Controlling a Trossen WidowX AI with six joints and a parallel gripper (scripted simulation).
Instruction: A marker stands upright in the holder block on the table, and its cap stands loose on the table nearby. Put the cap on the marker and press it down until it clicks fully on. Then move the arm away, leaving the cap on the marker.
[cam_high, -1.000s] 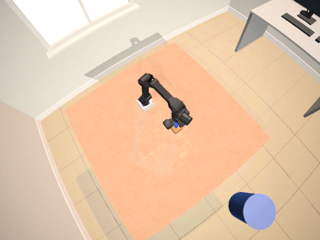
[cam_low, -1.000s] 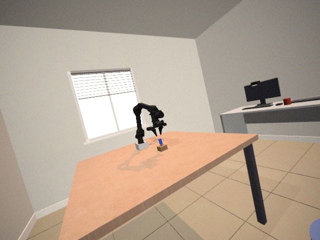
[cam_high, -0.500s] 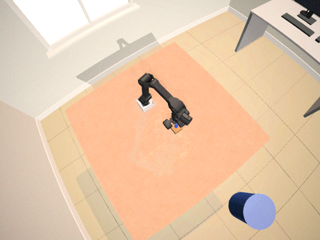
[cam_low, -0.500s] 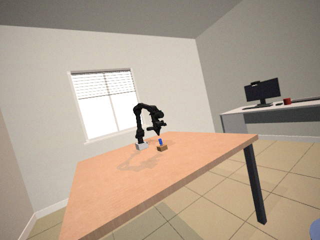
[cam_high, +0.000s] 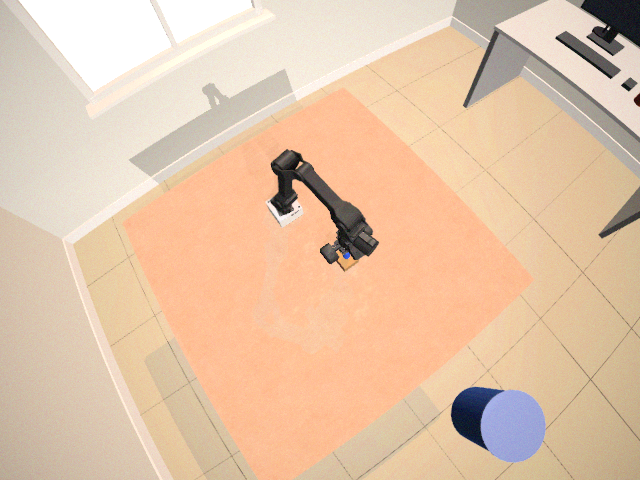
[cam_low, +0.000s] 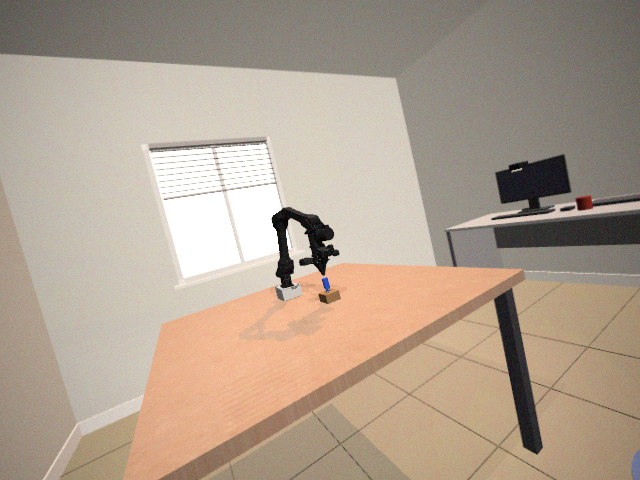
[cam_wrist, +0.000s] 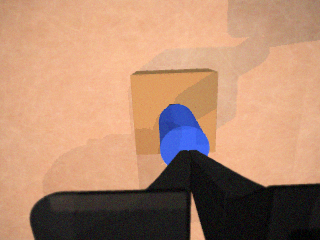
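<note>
The blue cap is 4 cm below my gripper tip. From my gripper tip the other things lie so: holder block: 10 cm below.
</note>
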